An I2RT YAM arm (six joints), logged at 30 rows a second.
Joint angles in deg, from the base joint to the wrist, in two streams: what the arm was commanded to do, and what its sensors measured. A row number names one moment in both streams.
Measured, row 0:
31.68, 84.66, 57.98, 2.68, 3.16, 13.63
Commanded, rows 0 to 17:
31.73, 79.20, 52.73, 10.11, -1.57, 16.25
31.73, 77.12, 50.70, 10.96, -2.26, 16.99
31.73, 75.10, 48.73, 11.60, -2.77, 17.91
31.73, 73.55, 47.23, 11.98, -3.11, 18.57
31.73, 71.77, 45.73, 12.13, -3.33, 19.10
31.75, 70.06, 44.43, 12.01, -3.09, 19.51
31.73, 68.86, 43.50, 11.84, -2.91, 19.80
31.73, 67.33, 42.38, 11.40, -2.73, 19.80
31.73, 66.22, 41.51, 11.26, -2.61, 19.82
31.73, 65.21, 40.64, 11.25, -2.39, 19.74
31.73, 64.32, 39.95, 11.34, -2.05, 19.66
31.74, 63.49, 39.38, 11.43, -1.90, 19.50
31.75, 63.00, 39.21, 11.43, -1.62, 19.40
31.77, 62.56, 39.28, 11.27, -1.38, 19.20
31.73, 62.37, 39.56, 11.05, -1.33, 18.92
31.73, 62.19, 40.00, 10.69, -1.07, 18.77
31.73, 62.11, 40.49, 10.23, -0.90, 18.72
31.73, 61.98, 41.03, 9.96, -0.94, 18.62
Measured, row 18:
31.70, 62.50, 39.90, 9.04, -1.89, 18.61
